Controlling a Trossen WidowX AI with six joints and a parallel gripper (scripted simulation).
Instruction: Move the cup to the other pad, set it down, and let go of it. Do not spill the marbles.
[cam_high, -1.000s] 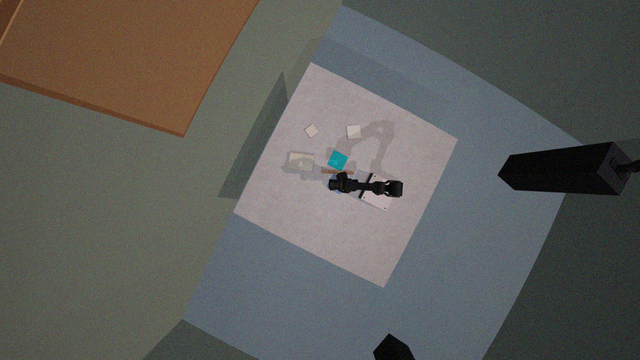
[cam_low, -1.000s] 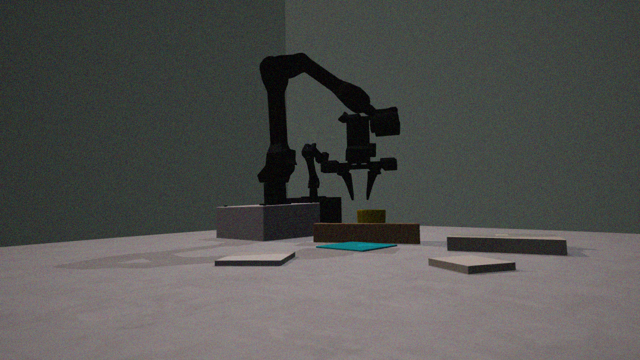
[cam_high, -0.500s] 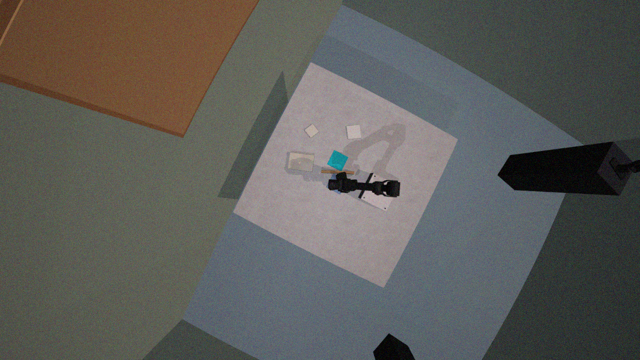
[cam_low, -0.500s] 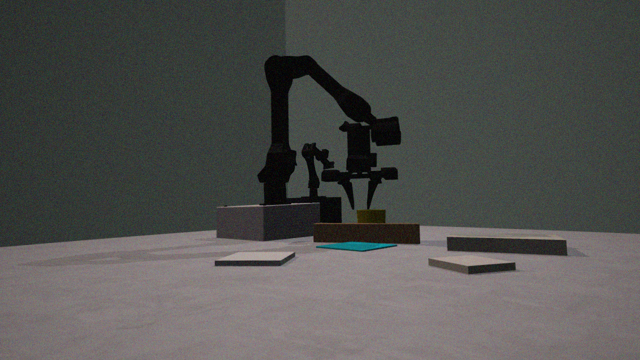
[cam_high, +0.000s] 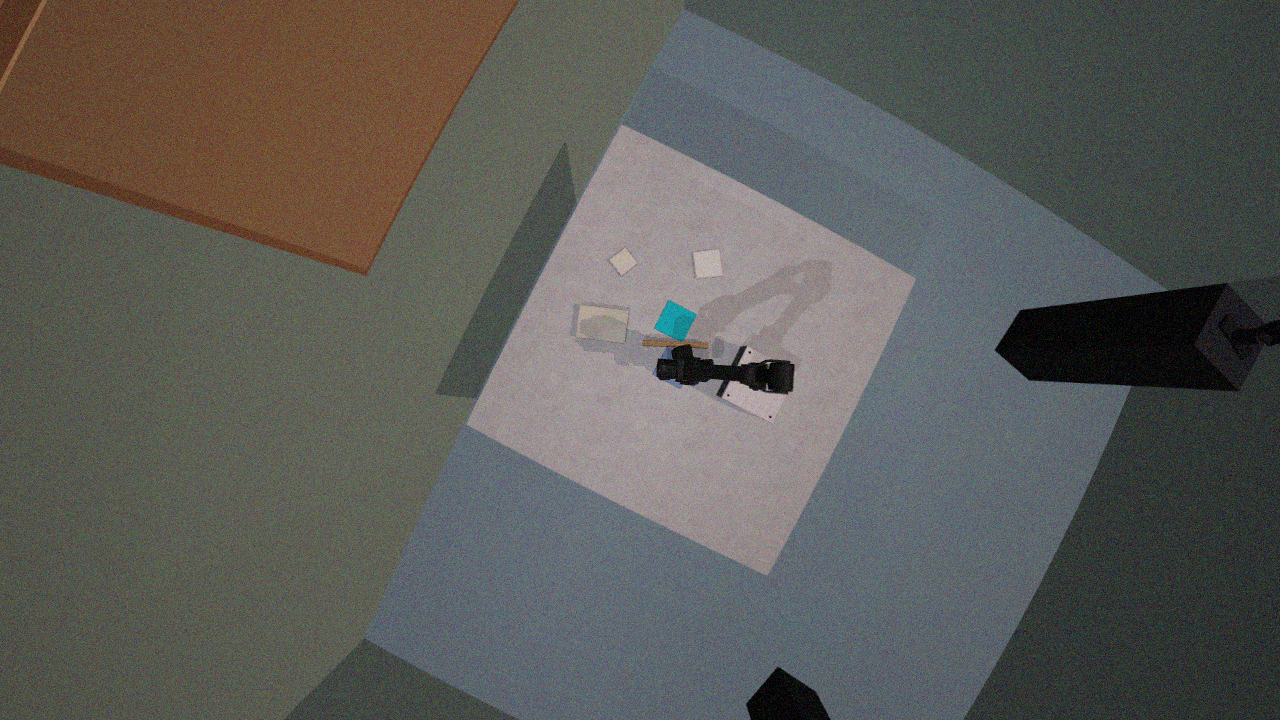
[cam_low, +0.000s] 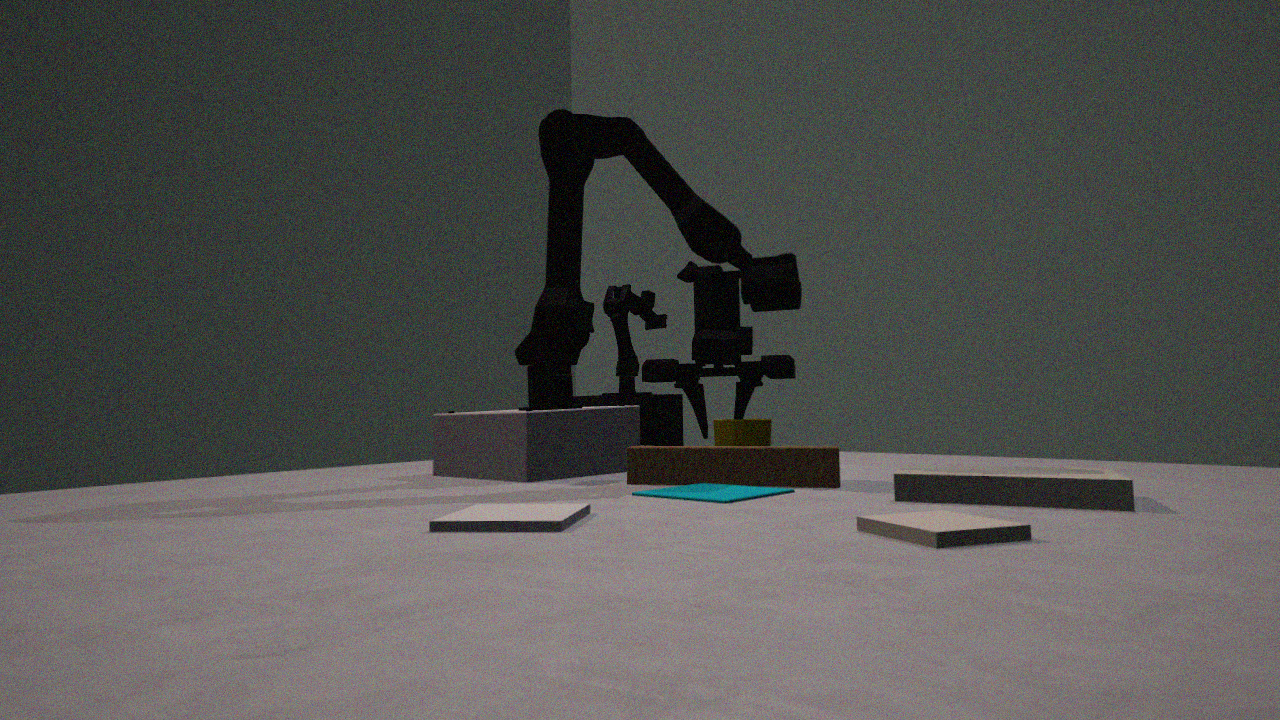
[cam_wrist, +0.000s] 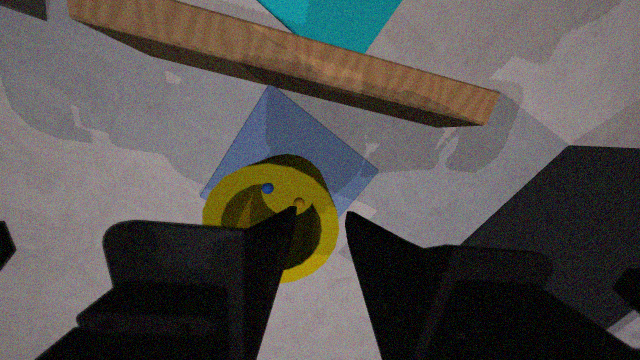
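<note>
The yellow cup is 20 mm ahead of my gripper tip, 20 mm to the left of it and 10 mm below it. Also, from my gripper tip: cyan pad: 120 mm ahead, 130 mm to the right, 60 mm below; then wooden bar: 70 mm ahead, 60 mm to the right, 40 mm below; then grey slab: 330 mm ahead, 40 mm to the left, 40 mm below.
</note>
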